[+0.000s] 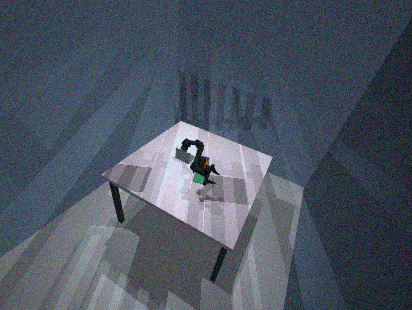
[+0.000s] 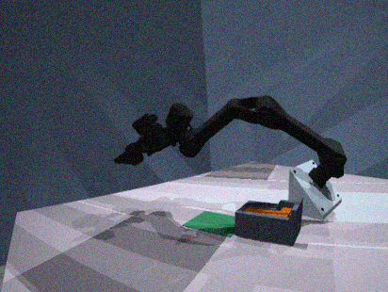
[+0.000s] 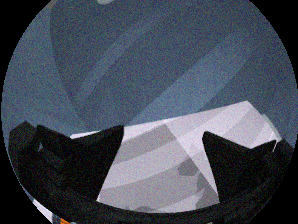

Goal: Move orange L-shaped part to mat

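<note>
The orange L-shaped part lies 220 mm behind my gripper tip, 310 mm to the left of it and 160 mm below it. Round my gripper tip: green mat 190 mm behind, 150 mm to the left, 220 mm below.
</note>
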